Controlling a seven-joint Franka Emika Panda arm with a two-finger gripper.
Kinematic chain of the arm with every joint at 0, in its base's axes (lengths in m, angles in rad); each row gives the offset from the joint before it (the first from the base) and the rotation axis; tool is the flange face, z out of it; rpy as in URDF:
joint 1: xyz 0 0 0.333 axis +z
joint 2: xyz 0 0 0 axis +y
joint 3: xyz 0 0 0.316 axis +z
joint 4: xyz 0.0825 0 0 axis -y
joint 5: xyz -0.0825 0 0.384 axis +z
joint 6: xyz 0 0 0 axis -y
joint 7: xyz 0.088 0 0 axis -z
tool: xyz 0 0 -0.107 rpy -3.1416 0 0
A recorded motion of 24 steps. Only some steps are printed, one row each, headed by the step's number.
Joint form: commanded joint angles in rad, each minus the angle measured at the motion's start. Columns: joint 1, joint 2, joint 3, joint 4, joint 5, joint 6, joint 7.
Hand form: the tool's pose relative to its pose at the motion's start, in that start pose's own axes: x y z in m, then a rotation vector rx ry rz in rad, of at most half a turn. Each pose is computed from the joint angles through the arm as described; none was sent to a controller.
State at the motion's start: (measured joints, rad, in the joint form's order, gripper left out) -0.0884 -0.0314 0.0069 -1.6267 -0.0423 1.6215 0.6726
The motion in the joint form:
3: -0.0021 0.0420 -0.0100 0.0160 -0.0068 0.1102 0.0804
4: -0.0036 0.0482 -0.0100 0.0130 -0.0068 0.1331 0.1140
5: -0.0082 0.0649 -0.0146 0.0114 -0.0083 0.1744 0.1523
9: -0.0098 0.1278 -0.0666 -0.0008 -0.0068 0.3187 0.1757
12: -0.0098 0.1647 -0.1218 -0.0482 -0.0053 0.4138 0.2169
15: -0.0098 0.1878 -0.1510 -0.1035 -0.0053 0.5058 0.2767
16: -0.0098 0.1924 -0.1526 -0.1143 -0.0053 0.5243 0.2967
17: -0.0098 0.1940 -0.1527 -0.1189 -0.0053 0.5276 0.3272
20: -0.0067 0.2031 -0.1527 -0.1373 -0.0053 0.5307 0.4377
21: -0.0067 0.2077 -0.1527 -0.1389 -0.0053 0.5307 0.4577
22: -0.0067 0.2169 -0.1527 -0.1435 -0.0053 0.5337 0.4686
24: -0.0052 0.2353 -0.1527 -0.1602 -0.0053 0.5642 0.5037
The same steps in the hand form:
3: 0.0225 -0.0091 0.0063 0.0492 0.0681 0.0905
4: 0.0259 -0.0109 0.0091 0.0594 0.0775 0.1251
5: 0.0354 -0.0120 0.0159 0.0745 0.0947 0.1712
9: 0.0743 -0.0048 0.0463 0.1143 0.1494 0.2429
12: 0.1000 0.0142 0.0837 0.1134 0.1631 0.3333
15: 0.1120 0.0250 0.1162 0.1204 0.1759 0.4164
16: 0.1129 0.0251 0.1225 0.1237 0.1776 0.4369
17: 0.1128 0.0251 0.1254 0.1245 0.1739 0.4672
20: 0.1104 0.0236 0.1398 0.1164 0.1510 0.5734
21: 0.1106 0.0232 0.1435 0.1131 0.1462 0.5931
22: 0.1109 0.0225 0.1512 0.1052 0.1391 0.6034
24: 0.1115 0.0199 0.1678 0.1034 0.1357 0.6348

